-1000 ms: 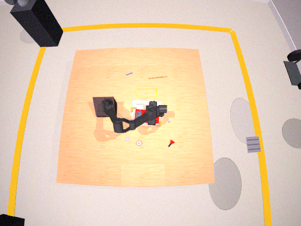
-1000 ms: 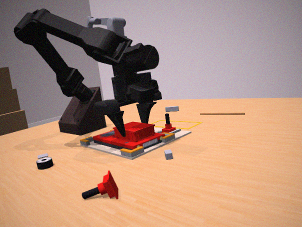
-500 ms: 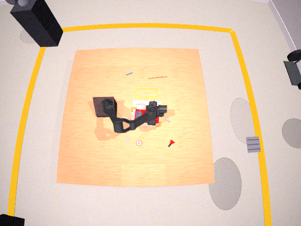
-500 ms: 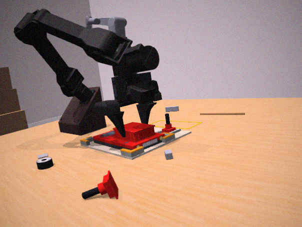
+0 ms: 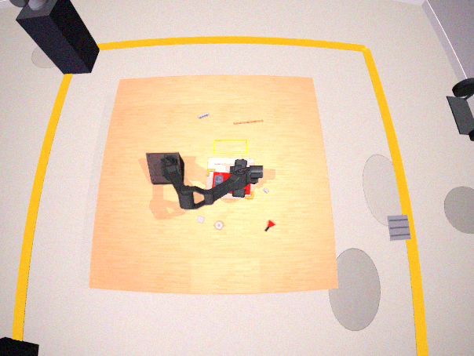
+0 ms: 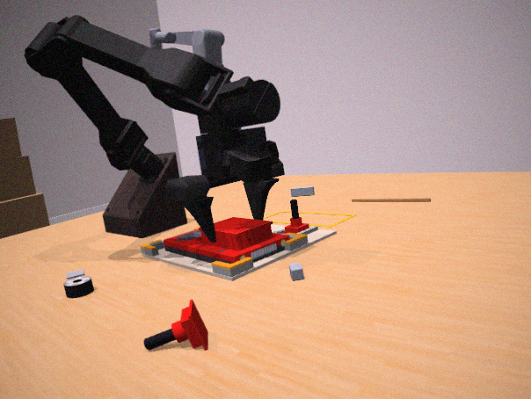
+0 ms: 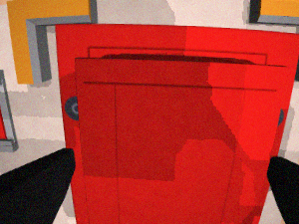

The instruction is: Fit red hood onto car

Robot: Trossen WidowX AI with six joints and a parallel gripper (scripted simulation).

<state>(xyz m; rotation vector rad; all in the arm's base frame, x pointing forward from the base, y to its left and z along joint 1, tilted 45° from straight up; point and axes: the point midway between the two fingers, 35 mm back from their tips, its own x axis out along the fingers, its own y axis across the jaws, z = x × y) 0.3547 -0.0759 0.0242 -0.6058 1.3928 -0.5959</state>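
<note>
My gripper tip is right at the red hood. From my gripper tip the other things lie so: grey engine block 10 mm below; thin rod 380 mm to the left, 40 mm ahead, 30 mm below; black wheel 220 mm to the right, 100 mm behind, 30 mm below.
</note>
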